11 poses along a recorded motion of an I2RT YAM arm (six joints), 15 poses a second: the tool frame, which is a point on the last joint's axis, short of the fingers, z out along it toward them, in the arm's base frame.
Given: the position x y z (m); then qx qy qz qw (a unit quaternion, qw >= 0).
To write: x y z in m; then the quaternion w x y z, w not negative. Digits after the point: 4 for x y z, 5 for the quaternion.
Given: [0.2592 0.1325 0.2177 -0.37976 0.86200 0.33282 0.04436]
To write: [0.2592 0.1325 0.2177 0.04436 -0.37976 0.86200 0.33282]
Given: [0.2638 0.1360 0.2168 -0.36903 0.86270 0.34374 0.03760]
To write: [0.2638 0.1360 0.2168 0.03760 -0.36903 0.86270 0.34374]
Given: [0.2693 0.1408 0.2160 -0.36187 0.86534 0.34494 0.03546]
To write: [0.2693 0.1408 0.2160 0.03546 -0.36187 0.86534 0.34494]
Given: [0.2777 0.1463 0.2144 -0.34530 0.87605 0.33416 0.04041]
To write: [0.2777 0.1463 0.2144 0.04041 -0.34530 0.87605 0.33416]
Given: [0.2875 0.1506 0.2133 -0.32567 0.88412 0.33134 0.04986]
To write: [0.2875 0.1506 0.2133 0.04986 -0.32567 0.88412 0.33134]
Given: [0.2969 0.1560 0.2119 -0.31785 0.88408 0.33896 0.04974]
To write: [0.2969 0.1560 0.2119 0.04974 -0.31785 0.88408 0.33896]
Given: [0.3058 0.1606 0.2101 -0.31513 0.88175 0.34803 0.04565]
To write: [0.3058 0.1606 0.2101 0.04565 -0.31513 0.88175 0.34803]
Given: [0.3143 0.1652 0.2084 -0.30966 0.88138 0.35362 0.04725]
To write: [0.3143 0.1652 0.2084 0.04725 -0.30966 0.88138 0.35362]
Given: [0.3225 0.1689 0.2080 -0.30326 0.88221 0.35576 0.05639]
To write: [0.3225 0.1689 0.2080 0.05639 -0.30326 0.88221 0.35576]
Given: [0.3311 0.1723 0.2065 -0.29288 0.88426 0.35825 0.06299]
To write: [0.3311 0.1723 0.2065 0.06299 -0.29288 0.88426 0.35825]
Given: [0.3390 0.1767 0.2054 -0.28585 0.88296 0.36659 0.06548]
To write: [0.3390 0.1767 0.2054 0.06548 -0.28585 0.88296 0.36659]
